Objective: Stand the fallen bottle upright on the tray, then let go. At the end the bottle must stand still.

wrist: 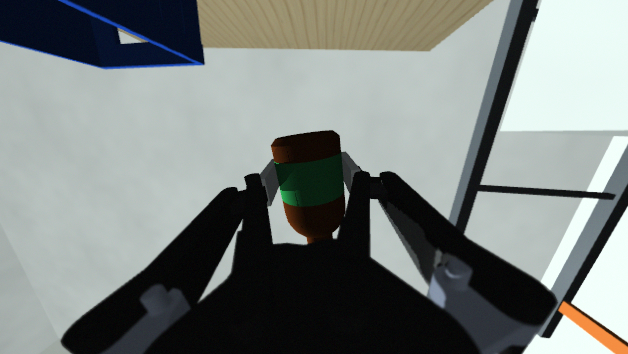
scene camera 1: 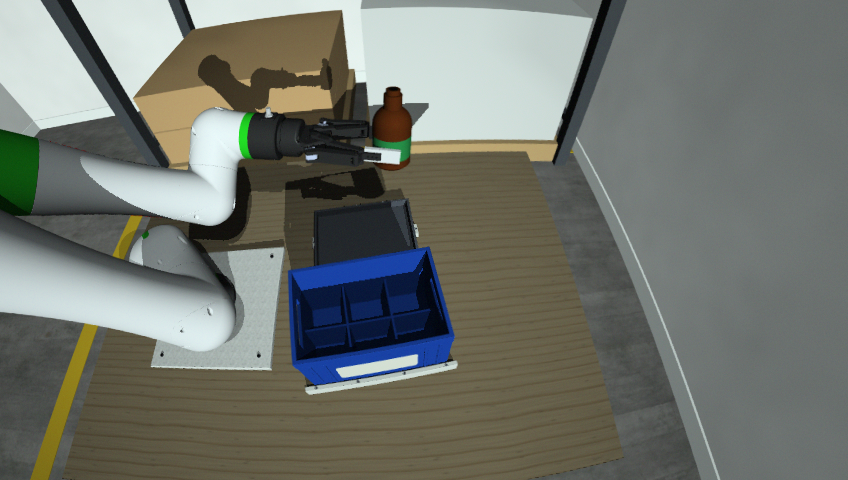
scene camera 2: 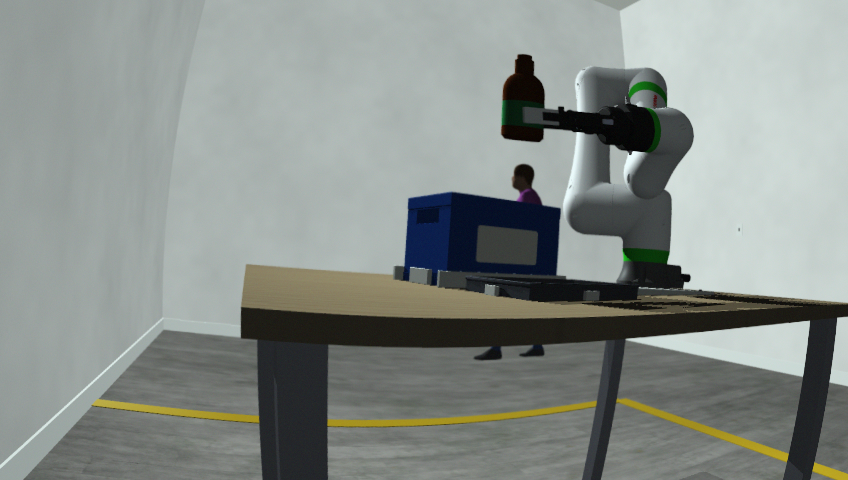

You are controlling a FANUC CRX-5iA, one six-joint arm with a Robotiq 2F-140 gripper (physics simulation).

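Pixels of known places: gripper, fingertip midpoint: (wrist: 310,165) (scene camera 1: 400,145) (scene camera 2: 513,116); arm's base, origin of the base link: (scene camera 2: 643,287).
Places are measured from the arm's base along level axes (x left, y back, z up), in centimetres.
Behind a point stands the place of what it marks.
The brown bottle (scene camera 1: 392,121) {x 18.2, y -46.4, z 35.9 cm} (scene camera 2: 523,89) {x 24.2, y -47.8, z 32.7 cm} (wrist: 314,180) {x 20.7, y -42.2, z 29.0 cm} with a green label is upright, neck up, high above the table in both scene views. My gripper (scene camera 1: 386,142) {x 20.1, y -47.7, z 28.7 cm} (scene camera 2: 532,115) (wrist: 310,165) {x 20.1, y -47.7, z 28.7 cm} reaches it from the side, lies about level, and is shut on the bottle at its green label, with one pale fingertip on each side. The black tray (scene camera 1: 363,234) {x 20.5, y -37.4, z -0.4 cm} (scene camera 2: 583,291) {x 29.1, y -37.9, z 0.4 cm} lies flat on the table, well below the bottle and apart from it. In the wrist view the tray does not show, and the bottle's neck is mostly hidden behind the gripper body.
A blue crate (scene camera 1: 371,350) {x -15.5, y -43.1, z 16.5 cm} (scene camera 2: 505,243) {x 2.5, y -40.5, z 7.9 cm} (wrist: 150,55) {x -3.0, y -54.0, z 15.3 cm} with compartments stands on the wooden table (scene camera 1: 511,297) {x 2.6, y -72.9, z -1.0 cm} (scene camera 2: 321,297) {x 39.4, y -78.5, z -1.0 cm} (wrist: 320,25) {x 20.7, y -76.9, z -1.0 cm}, right beside the tray. Cardboard boxes (scene camera 1: 267,47) and a white panel (scene camera 1: 476,71) stand beyond the table. A person (scene camera 2: 527,193) is in the background.
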